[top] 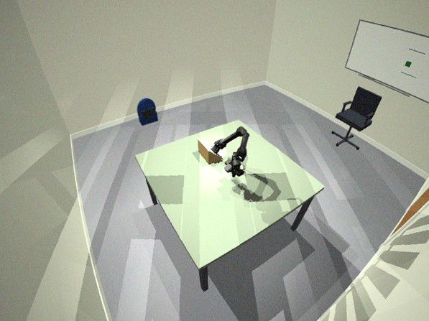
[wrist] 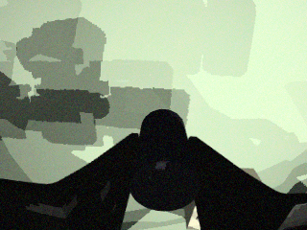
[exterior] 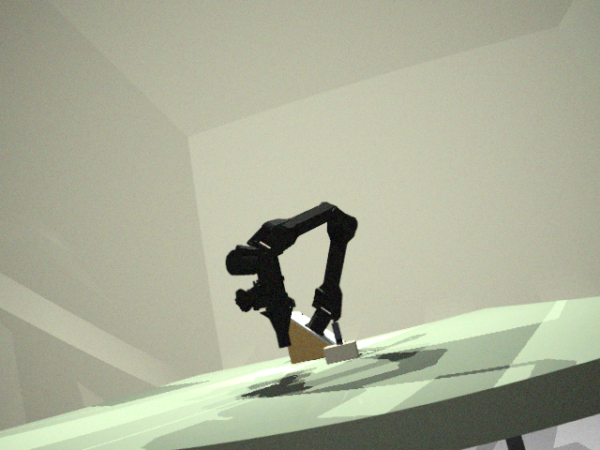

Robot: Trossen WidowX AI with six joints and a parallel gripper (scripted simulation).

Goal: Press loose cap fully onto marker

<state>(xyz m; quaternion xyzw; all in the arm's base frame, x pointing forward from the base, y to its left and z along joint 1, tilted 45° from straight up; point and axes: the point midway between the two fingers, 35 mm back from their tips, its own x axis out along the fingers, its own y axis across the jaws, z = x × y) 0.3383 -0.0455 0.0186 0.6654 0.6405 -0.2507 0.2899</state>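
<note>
Now: gripper tip 8 cm past the pale holder block, 11 cm to the right of it and 6 cm above it. Round my gripper tip: black cap (1 cm above).
</note>
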